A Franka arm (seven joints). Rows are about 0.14 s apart.
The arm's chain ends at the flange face. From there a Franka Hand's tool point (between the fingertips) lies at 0.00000 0.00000 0.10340 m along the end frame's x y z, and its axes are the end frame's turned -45 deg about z.
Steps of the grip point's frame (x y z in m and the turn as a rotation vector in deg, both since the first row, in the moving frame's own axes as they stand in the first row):
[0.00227 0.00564 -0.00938 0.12 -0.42 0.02]
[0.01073 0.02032 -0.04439 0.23 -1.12 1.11]
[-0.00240 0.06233 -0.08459 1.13 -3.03 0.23]
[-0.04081 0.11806 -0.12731 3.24 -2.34 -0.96]
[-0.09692 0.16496 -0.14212 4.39 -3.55 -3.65]
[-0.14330 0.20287 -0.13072 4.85 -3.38 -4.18]
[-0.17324 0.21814 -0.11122 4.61 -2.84 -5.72]
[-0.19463 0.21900 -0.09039 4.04 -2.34 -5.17]
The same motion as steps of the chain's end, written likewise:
[0.00628 0.00200 -0.00938 -0.21 -0.38 0.02]
[0.02369 0.00566 -0.04437 -0.63 -0.95 1.11]
[0.04769 0.04336 -0.08443 -1.34 -2.94 0.23]
[0.06175 0.11343 -0.12706 0.64 -3.95 -0.96]
[0.05825 0.18592 -0.14162 0.59 -5.61 -3.65]
[0.05267 0.24627 -0.13017 1.04 -5.82 -4.18]
[0.04134 0.27853 -0.11076 1.25 -5.27 -5.72]
[0.02545 0.29428 -0.09005 1.20 -4.51 -5.17]

